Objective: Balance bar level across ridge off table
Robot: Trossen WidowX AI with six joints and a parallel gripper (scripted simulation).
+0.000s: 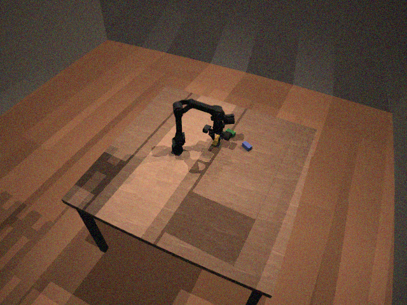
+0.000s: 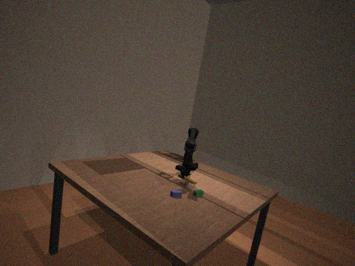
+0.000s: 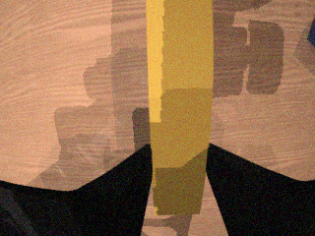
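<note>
The yellow bar is 30 mm to the left of my gripper tip. From my gripper tip the other things lie so: blue block 190 mm ahead, 90 mm to the left, 40 mm below; green block 160 mm to the left, 40 mm below, 40 mm ahead.
</note>
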